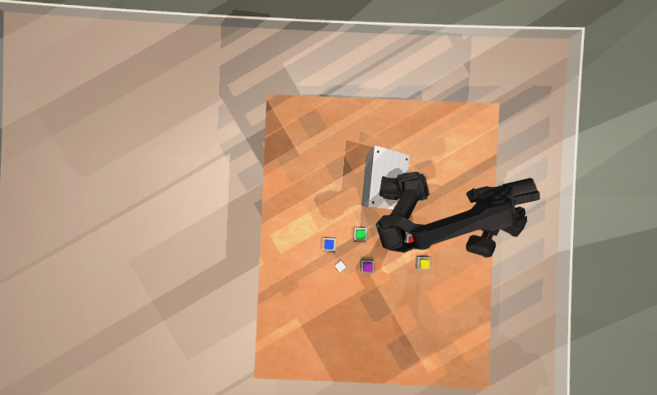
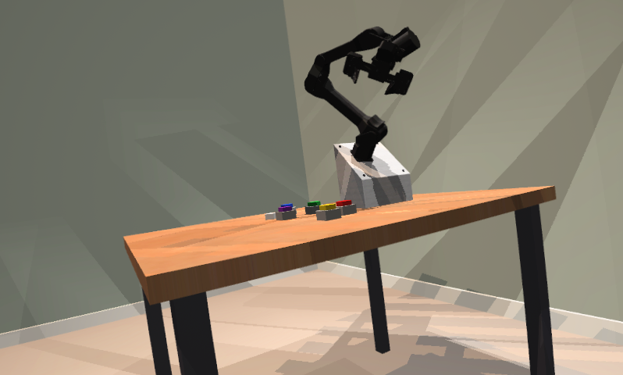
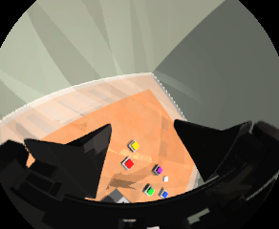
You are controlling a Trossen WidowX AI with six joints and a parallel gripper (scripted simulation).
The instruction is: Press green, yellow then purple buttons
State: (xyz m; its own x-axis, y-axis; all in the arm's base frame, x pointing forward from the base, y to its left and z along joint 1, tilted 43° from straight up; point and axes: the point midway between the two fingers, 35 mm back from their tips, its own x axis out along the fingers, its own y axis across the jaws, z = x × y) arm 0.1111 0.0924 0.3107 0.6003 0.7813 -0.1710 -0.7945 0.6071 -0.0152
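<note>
My gripper tip is now 330 mm to the left of the green button, 290 mm above it and 60 mm short of it. From my gripper tip the other things lie so: purple button (290 mm to the right, 290 mm below, 180 mm ahead); red button (290 mm below, 130 mm to the right, 50 mm ahead); yellow button (290 mm below, 130 mm ahead, 80 mm to the right).
</note>
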